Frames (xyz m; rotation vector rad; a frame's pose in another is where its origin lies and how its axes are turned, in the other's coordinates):
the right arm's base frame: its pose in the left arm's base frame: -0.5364 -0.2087 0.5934 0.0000 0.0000 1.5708
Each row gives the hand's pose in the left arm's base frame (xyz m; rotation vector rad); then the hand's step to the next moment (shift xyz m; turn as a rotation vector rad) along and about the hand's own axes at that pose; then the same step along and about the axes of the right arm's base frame.
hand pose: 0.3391 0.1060 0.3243 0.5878 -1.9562 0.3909
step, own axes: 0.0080 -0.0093 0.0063 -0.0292 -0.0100 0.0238
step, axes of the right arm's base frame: -0.0128 0.0024 0.0046 -0.0137 0.0013 -0.0365
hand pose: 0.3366 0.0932 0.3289 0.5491 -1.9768 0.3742
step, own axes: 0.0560 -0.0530 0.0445 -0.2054 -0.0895 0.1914
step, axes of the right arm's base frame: -0.0786 0.0273 0.0317 -0.1240 0.0173 -0.2668
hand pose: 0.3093 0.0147 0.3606 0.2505 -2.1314 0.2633
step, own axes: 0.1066 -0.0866 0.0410 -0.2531 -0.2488 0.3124
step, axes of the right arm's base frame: -0.1026 0.0657 0.0755 -0.3069 0.0436 -0.3570
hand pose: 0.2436 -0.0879 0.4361 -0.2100 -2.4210 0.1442
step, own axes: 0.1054 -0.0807 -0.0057 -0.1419 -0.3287 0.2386
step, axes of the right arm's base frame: -0.0589 0.0841 0.0843 -0.3606 0.0873 -0.2178
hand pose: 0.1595 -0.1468 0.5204 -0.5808 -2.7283 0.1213
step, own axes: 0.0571 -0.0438 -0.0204 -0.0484 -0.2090 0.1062
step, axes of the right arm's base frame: -0.0164 0.0583 0.0439 -0.2117 0.0753 -0.0826
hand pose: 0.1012 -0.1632 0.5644 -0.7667 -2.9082 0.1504
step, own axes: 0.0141 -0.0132 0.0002 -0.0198 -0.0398 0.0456
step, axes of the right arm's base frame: -0.0044 0.0186 0.0029 -0.0472 0.0090 -0.0418
